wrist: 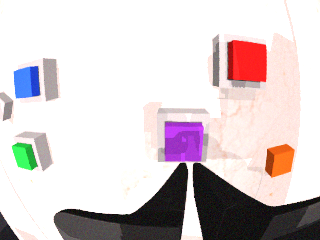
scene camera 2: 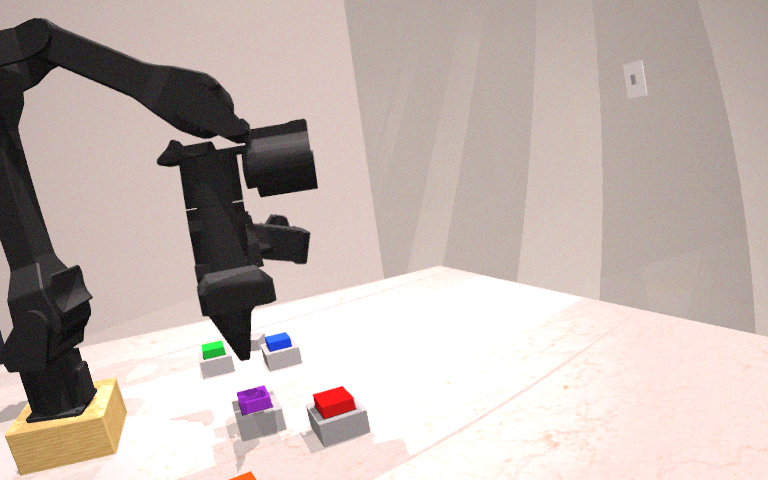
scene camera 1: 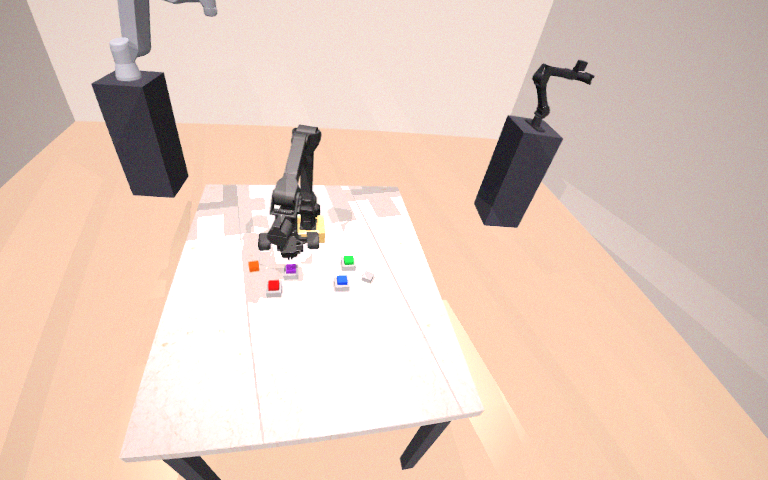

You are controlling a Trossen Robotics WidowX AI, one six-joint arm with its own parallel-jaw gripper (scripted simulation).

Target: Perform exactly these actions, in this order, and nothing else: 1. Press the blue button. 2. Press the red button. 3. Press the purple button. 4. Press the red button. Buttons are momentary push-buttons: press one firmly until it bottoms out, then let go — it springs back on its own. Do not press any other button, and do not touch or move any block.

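Observation:
Gripper state: my gripper is shut and holds nothing; the wrist view and scene camera 1 both show it. Also present: a blue button and an orange block.

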